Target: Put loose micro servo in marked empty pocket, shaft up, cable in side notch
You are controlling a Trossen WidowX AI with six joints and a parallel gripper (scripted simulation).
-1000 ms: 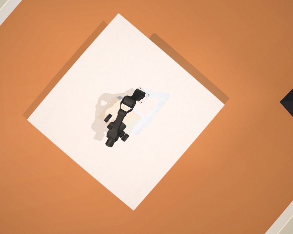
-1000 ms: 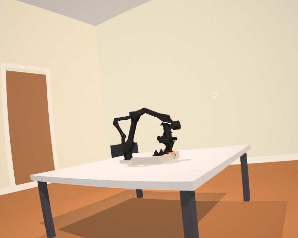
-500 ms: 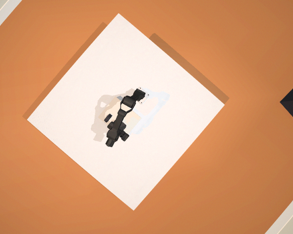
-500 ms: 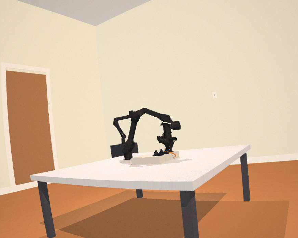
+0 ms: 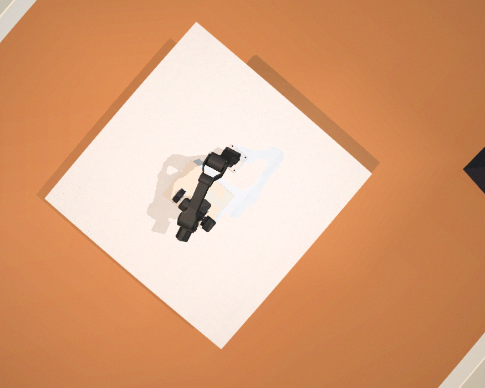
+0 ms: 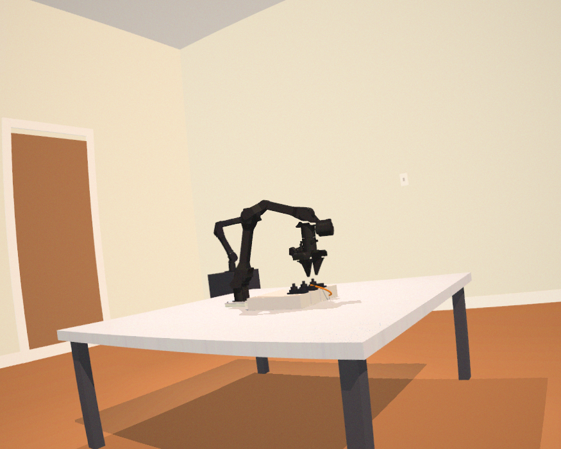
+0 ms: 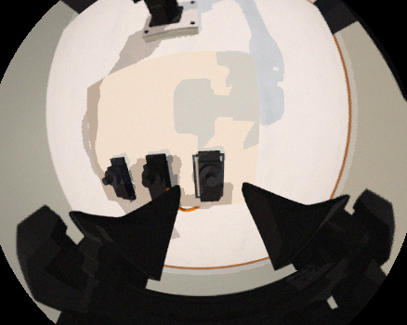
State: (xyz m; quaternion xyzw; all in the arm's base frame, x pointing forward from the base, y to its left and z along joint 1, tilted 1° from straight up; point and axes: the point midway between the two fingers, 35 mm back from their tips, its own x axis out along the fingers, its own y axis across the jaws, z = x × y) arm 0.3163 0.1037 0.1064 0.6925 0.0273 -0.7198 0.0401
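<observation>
The cream deck lies 9 cm behind my gripper tip, 8 cm to the right of it and 7 cm below it.
</observation>
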